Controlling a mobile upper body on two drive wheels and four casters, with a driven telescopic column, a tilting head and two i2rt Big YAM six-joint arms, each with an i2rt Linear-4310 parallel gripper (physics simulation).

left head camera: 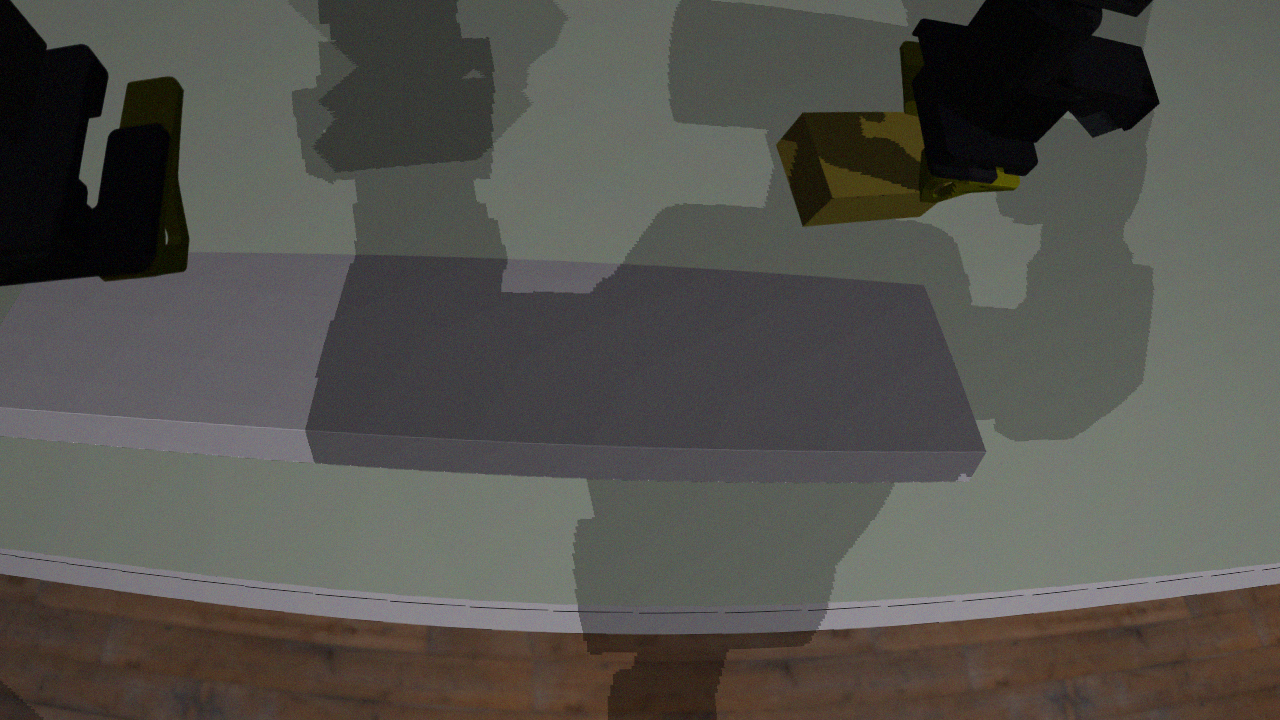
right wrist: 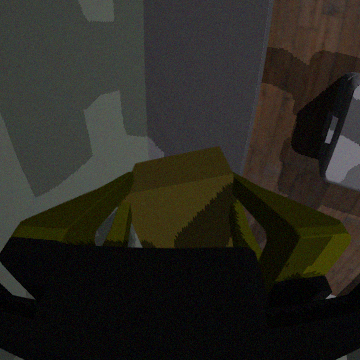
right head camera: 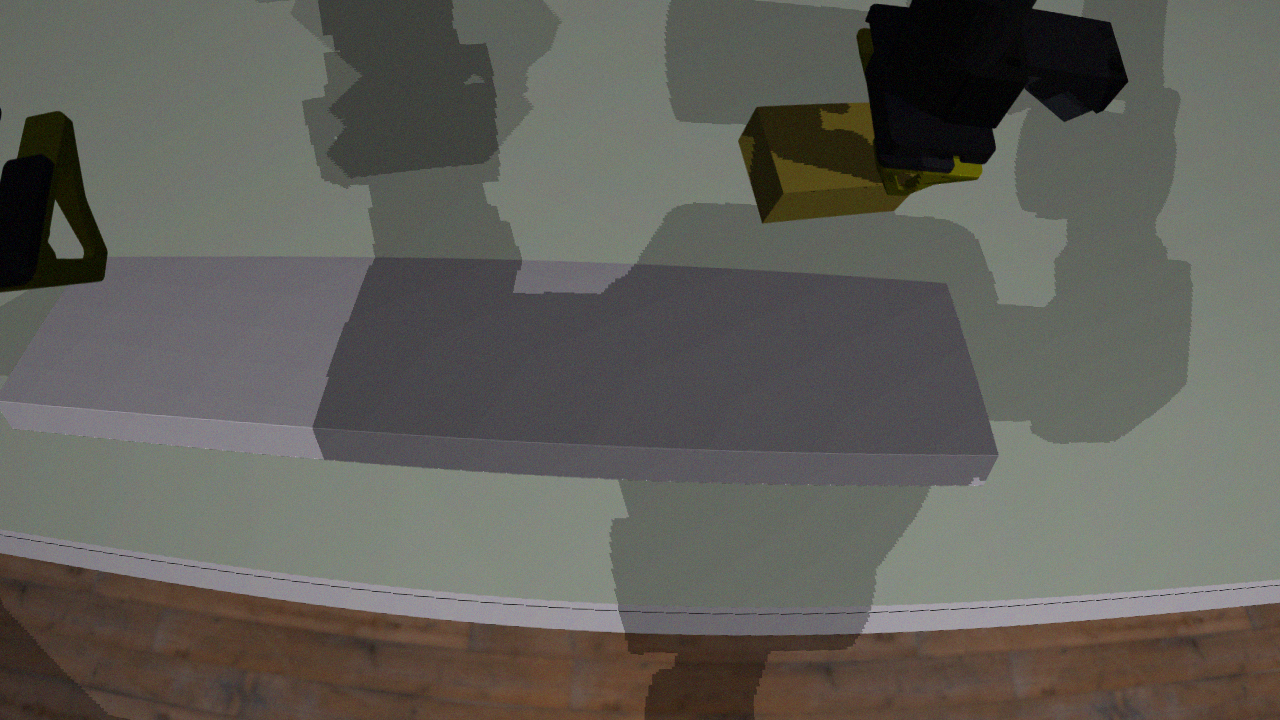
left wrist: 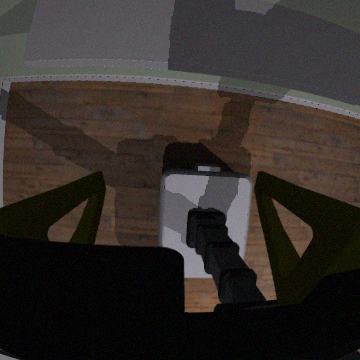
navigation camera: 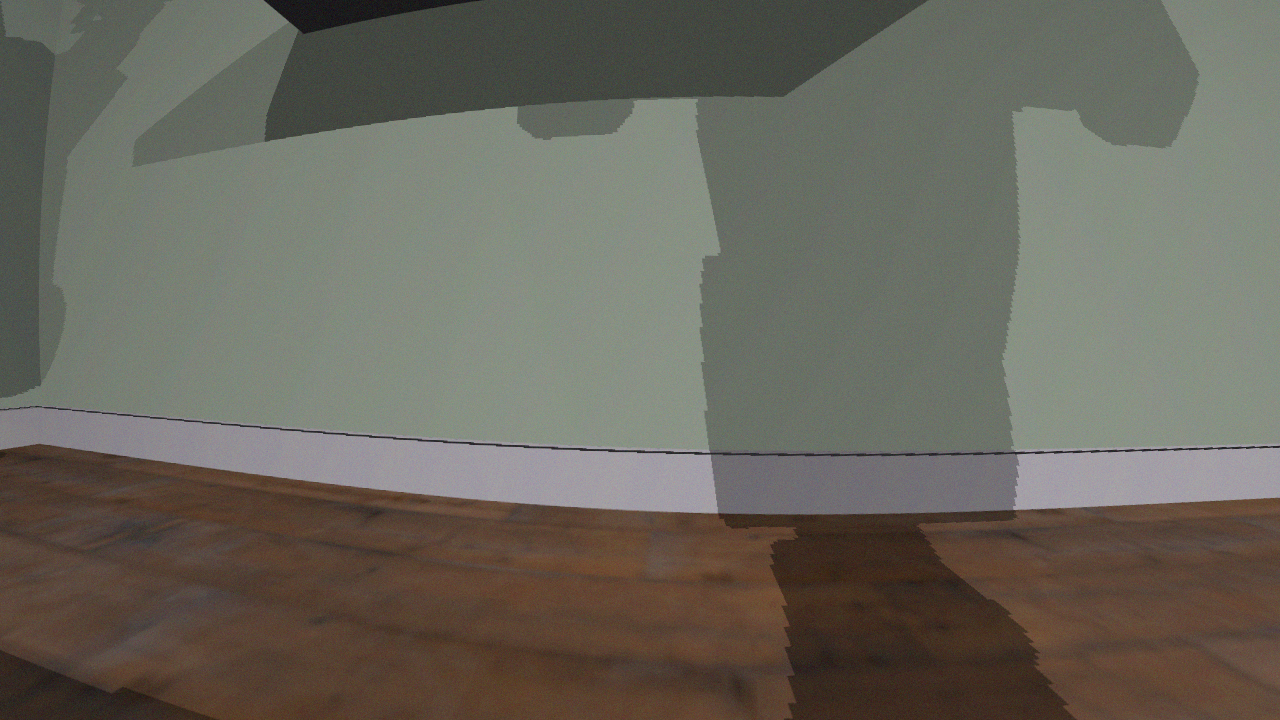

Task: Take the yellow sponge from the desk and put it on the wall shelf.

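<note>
The yellow sponge (left head camera: 850,165) (right head camera: 819,161) (right wrist: 175,200) is a block held between the fingers of my right gripper (left head camera: 913,134) (right head camera: 872,116) (right wrist: 179,180), which is shut on it. The pale grey wall shelf (left head camera: 626,358) (right head camera: 626,358) (left wrist: 100,35) (right wrist: 200,75) is a long board, partly in shadow. In both head views the sponge appears above the shelf's right part, apart from its top face in the picture. The shelf's dark underside shows in the navigation view (navigation camera: 358,10). My left gripper (left wrist: 179,179) is open and empty, at the left edge of both head views. The desk does not show.
The green wall (left head camera: 581,179) (navigation camera: 447,268) carries large robot shadows. A white baseboard (left head camera: 402,613) (navigation camera: 447,474) runs along it above the wooden floor (left head camera: 268,653) (navigation camera: 447,591). My white base (left wrist: 172,260) (right wrist: 345,160) and black column (left wrist: 220,255) show in the wrist views.
</note>
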